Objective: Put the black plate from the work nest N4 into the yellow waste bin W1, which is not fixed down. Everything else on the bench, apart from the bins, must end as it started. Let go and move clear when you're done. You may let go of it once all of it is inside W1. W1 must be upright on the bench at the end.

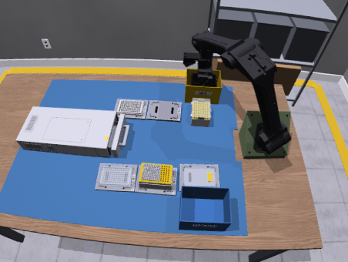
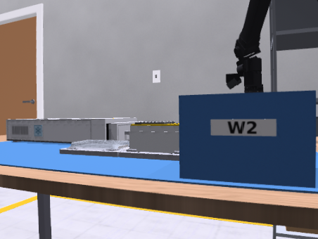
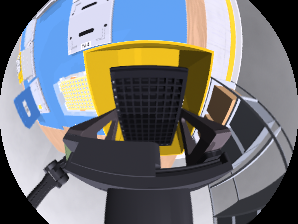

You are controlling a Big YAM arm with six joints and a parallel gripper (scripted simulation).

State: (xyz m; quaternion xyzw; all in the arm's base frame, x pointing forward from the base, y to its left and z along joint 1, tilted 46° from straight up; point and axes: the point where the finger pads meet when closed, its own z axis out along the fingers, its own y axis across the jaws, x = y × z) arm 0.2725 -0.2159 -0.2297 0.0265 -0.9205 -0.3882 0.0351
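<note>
Right now the black plate is right at my hand. Also, from my hand: yellow waste bin W1: 70 mm below; then white plate: 350 mm ahead, 140 mm to the left, 90 mm below; then nest: 180 mm ahead, 140 mm to the left, 100 mm below.
</note>
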